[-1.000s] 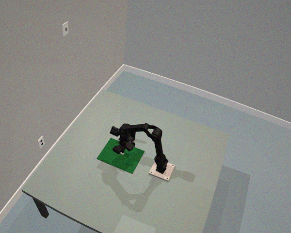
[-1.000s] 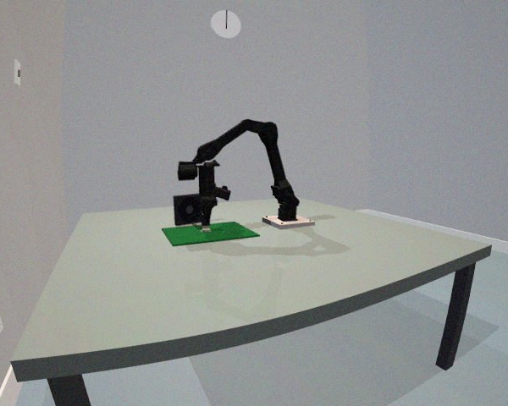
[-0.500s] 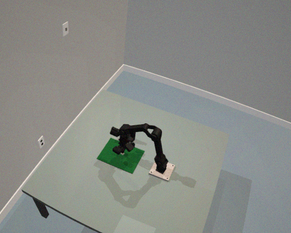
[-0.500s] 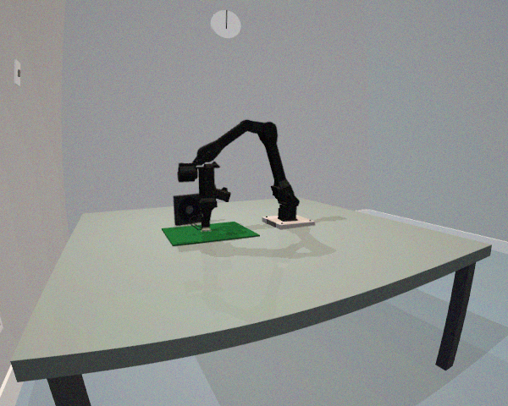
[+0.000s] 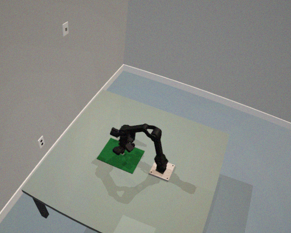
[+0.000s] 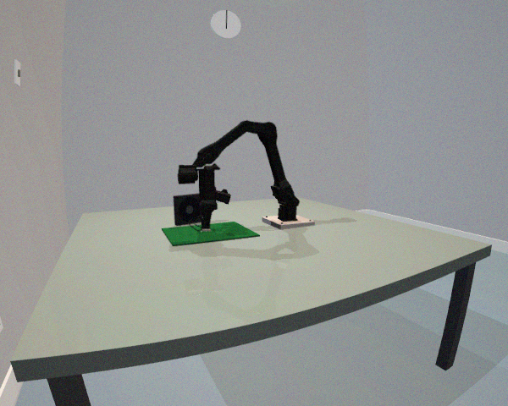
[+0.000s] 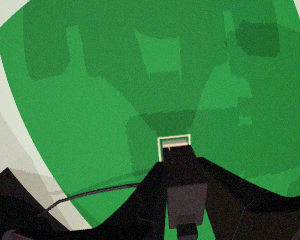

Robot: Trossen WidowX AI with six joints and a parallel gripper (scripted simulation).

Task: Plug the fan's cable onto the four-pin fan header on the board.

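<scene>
Now: the black plug 1 cm ahead of my gripper tip and 1 cm above it. From my gripper tip the other things lie so: black fan (5 cm ahead, 15 cm to the right, 3 cm above); then cream four-pin header (1 cm ahead, 2 cm below); then green board (2 cm to the left, 4 cm below).
</scene>
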